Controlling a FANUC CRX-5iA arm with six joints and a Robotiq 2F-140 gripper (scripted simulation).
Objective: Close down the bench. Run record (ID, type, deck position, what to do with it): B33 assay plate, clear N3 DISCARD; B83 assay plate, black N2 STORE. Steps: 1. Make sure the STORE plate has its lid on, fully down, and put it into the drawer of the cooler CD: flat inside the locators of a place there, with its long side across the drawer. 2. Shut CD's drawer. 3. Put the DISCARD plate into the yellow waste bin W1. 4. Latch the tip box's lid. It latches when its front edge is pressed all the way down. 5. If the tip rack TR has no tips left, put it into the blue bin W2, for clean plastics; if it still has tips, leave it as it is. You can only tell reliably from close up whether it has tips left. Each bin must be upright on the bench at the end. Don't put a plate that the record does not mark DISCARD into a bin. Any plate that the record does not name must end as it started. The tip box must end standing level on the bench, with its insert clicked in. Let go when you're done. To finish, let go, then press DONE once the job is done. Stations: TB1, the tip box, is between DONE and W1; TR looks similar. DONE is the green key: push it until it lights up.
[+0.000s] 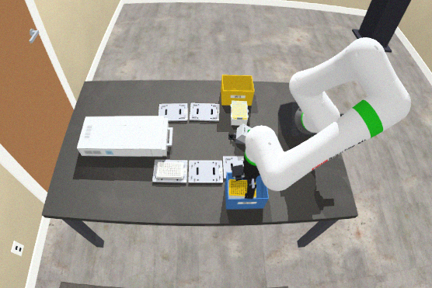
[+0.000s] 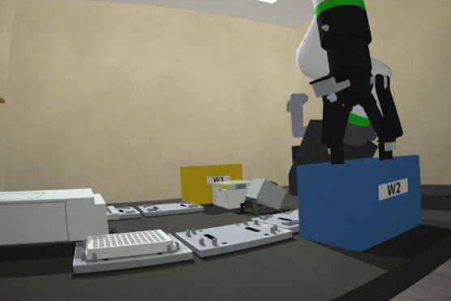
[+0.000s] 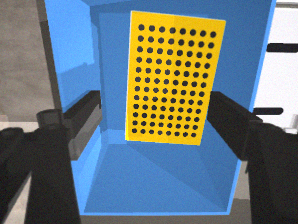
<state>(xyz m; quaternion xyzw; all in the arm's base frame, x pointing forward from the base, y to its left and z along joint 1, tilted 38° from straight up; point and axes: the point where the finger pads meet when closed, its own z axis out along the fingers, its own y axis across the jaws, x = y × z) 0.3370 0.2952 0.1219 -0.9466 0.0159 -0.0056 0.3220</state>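
Now: hand 33 cm to the left of the DONE key block, 5 cm above it and 4 cm past it. From my hand the other things lie so: blue bin W2: 6 cm below; then nest N3: 18 cm ahead, 14 cm to the right, 10 cm below; then tip rack TR: 6 cm below, 2 cm to the right, 1 cm ahead.
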